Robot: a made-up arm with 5 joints.
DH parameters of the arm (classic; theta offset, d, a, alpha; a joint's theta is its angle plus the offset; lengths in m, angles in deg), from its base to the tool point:
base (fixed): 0 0.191 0 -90
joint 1: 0 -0.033 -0.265 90
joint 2: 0 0.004 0.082 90
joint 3: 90 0.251 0.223 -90
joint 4: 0 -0.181 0.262 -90
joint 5: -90 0.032 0.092 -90
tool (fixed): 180 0.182 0 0
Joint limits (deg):
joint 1: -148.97..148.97
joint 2: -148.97..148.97
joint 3: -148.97..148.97
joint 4: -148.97..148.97
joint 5: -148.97..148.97
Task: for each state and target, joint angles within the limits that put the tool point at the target. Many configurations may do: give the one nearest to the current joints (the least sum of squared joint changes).
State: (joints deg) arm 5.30 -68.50 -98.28 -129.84 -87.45
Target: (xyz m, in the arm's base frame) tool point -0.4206 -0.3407 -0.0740
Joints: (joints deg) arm -18.06 -62.97 -124.92 -148.97 -113.02
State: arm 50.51 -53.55 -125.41 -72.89 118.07
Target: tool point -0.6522 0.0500 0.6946
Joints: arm 67.90 -87.60 -148.97 -87.28 136.33
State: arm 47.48 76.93 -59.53 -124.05 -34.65
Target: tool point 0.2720 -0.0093 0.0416
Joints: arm 37.57 78.54 -57.85 -122.13 -40.82
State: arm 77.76 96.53 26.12 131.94 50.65
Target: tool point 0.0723 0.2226 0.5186
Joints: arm 94.35 79.69 39.60 124.69 17.76
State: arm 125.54 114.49 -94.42 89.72 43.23
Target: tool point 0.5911 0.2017 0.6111
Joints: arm 148.97 130.05 -68.03 71.30 32.66
